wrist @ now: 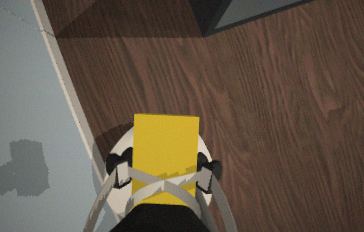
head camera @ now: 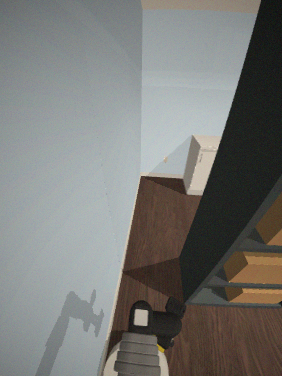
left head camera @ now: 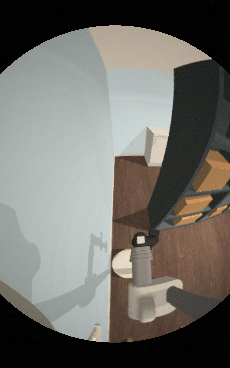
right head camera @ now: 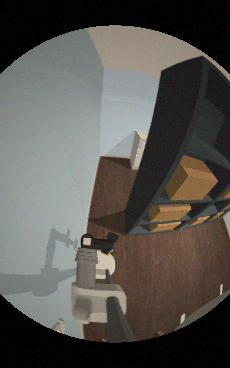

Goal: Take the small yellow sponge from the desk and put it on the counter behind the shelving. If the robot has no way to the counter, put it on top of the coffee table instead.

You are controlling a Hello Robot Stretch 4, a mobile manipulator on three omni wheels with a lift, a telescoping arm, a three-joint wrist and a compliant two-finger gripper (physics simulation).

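Frame: origin at the robot's base, x ahead, y left, z up, level; metres.
Seen in the pictures: gripper, fingertip midpoint: [wrist: 164, 162]; robot's base, link origin: [left head camera: 127, 262] [right head camera: 99, 263].
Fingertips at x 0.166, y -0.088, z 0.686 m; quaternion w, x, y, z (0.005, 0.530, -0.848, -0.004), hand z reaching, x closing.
Observation:
Pixels of each thing's middle, then the offset from my fingertips to it. "*": a spot on its surface instead. Level surfaces: height alone.
- yellow sponge, body centre: [wrist: 164, 161] 0.005 m ahead, 0.002 m right, 0.018 m up
- white cabinet, surface spot: [head camera: 197, 167] [right head camera: 138, 150] * 1.859 m ahead, 0.608 m right, 0.139 m down
- wood floor, surface height: 0.713 m down
- bottom corner, surface spot: [wrist: 206, 34] * 0.291 m ahead, 0.301 m right, 0.675 m down
The yellow sponge [wrist: 165, 145] is held between the two fingertips of my gripper [wrist: 164, 162] in the wrist view, above the floor and the round white base. In the head view a small bit of yellow [head camera: 160, 347] shows beside the dark wrist. My gripper is shut on the sponge. A white cabinet [head camera: 197, 167] [left head camera: 156, 146] [right head camera: 138, 150], whose top may be the counter, stands at the far wall, partly hidden behind the dark shelving [head camera: 220, 165] [left head camera: 172, 145] [right head camera: 155, 145]. The coffee table cannot be made out.
A blue wall [head camera: 65, 175] [left head camera: 55, 175] [right head camera: 45, 165] runs close along the left. A strip of wood floor [head camera: 155, 215] [left head camera: 131, 185] [right head camera: 112, 187] lies between it and the shelving's dark end panel. The shelving's near bottom corner [wrist: 206, 34] is ahead of the gripper. Cardboard boxes [head camera: 257, 267] [left head camera: 192, 205] [right head camera: 190, 180] sit on the shelves.

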